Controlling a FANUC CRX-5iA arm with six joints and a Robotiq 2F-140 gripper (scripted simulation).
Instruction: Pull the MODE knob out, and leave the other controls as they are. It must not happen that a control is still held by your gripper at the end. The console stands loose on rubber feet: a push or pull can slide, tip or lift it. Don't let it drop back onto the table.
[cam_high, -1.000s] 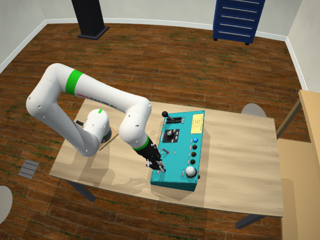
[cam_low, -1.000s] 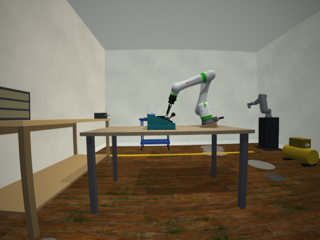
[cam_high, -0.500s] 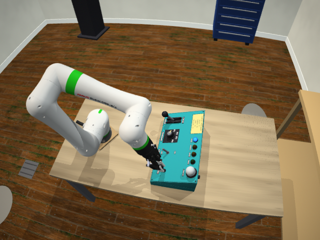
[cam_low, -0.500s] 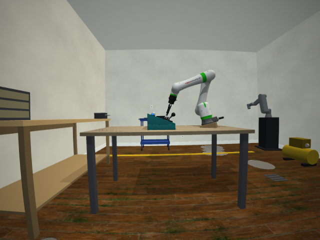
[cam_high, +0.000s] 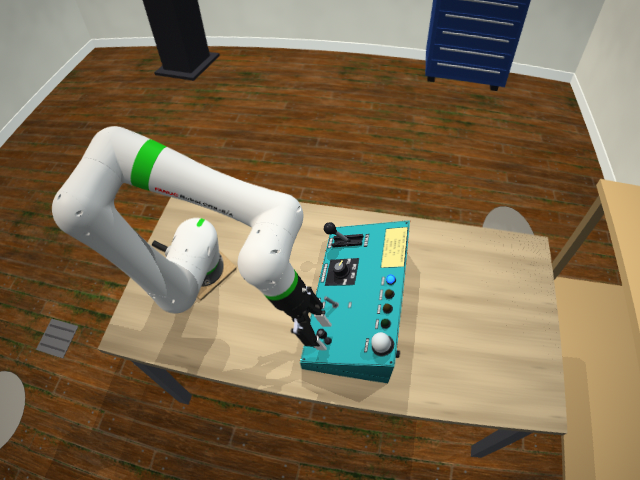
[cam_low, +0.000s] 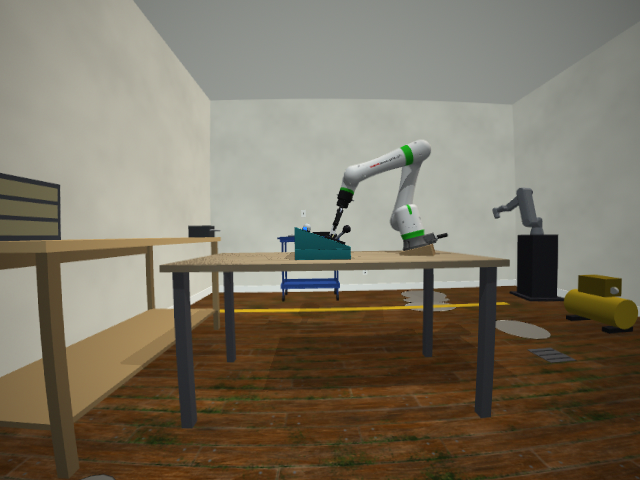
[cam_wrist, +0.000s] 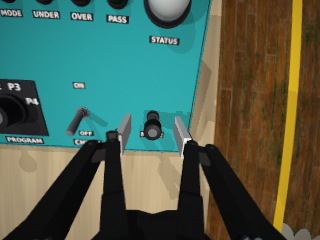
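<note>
My gripper is now 1 cm short of the black mode knob and 2 cm above it. From my hand the other things lie so: check toggle (1 cm behind, 12 cm to the left, 4 cm below); program rotary selector (3 cm behind, 25 cm to the left, 4 cm below); teal console (1 cm ahead, 19 cm to the left, 5 cm below).
</note>
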